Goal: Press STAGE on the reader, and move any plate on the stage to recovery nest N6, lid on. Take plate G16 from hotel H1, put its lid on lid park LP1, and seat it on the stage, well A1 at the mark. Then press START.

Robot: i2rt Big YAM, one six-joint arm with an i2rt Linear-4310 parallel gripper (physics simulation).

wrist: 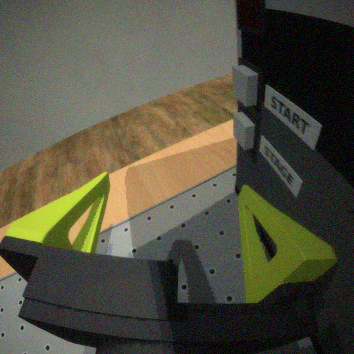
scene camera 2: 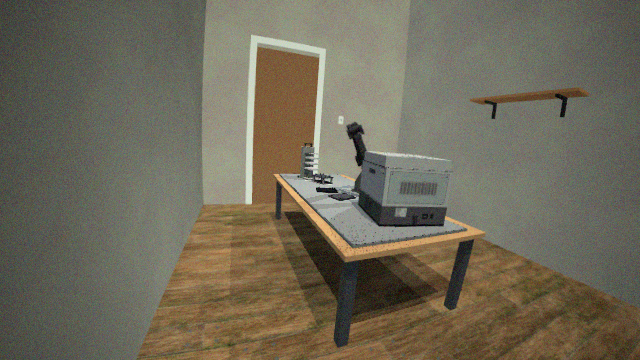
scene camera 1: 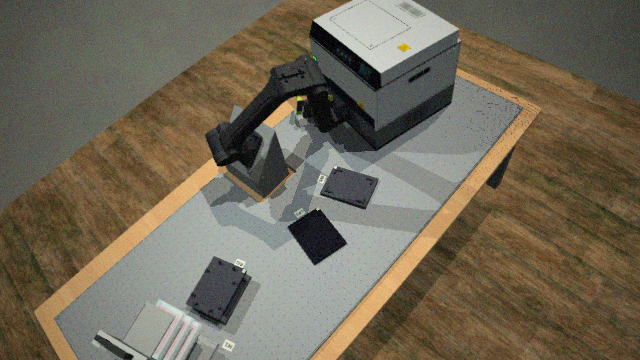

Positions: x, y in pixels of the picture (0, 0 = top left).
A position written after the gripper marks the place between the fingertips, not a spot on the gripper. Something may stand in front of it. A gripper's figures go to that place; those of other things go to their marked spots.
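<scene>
The gripper (wrist: 175, 184) is 15 cm from the lens, and there's a plate reader (wrist: 294, 163) that's 11 cm from the lens.
</scene>
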